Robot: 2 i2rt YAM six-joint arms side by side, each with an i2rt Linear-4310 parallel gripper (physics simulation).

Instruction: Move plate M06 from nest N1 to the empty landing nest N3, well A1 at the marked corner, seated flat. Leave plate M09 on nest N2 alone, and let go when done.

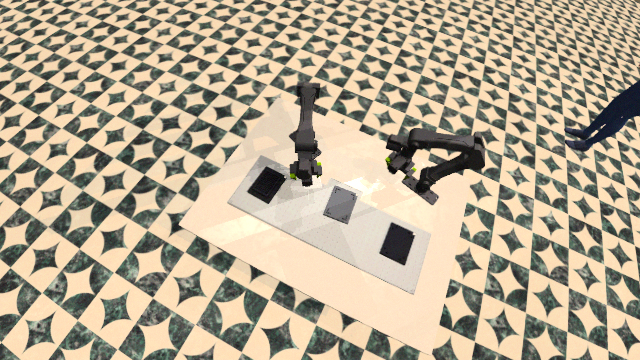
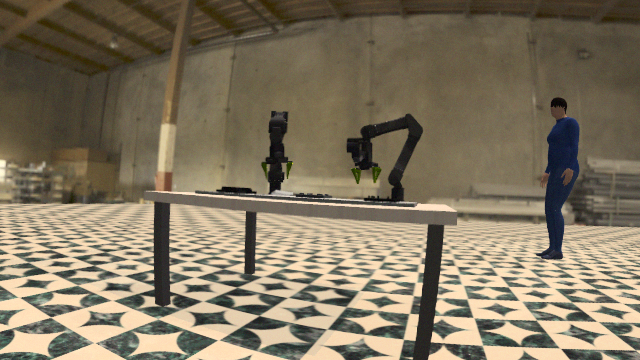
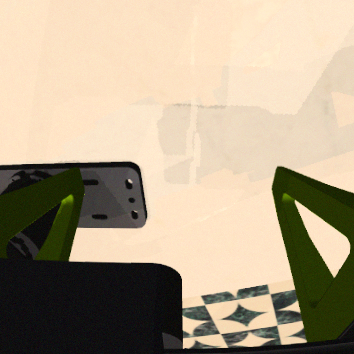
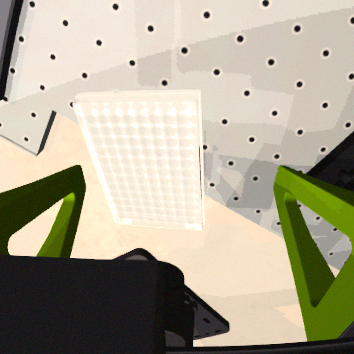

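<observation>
A white many-welled plate (image 1: 314,185) (image 2: 284,192) (image 4: 145,160) lies off the nests, partly over the perforated board's edge; its label is unreadable and I cannot tell whether it is tilted. A black plate (image 1: 268,183) (image 2: 235,190) sits on the nest at the board's left end. The grey middle nest (image 1: 341,204) (image 2: 312,195) and the dark nest (image 1: 397,243) (image 2: 377,199) at the right look empty. I cannot read which nest is which. My right gripper (image 1: 306,175) (image 2: 277,178) (image 4: 179,175) is open above the white plate. My left gripper (image 1: 400,167) (image 2: 367,183) (image 3: 177,177) is open and empty above the table.
The perforated board (image 1: 295,220) (image 4: 240,65) runs along the table (image 1: 300,270) (image 2: 300,207). The left arm's base plate (image 1: 430,196) (image 3: 112,195) is beside the left gripper. A person in blue (image 1: 615,120) (image 2: 562,150) stands away from the table.
</observation>
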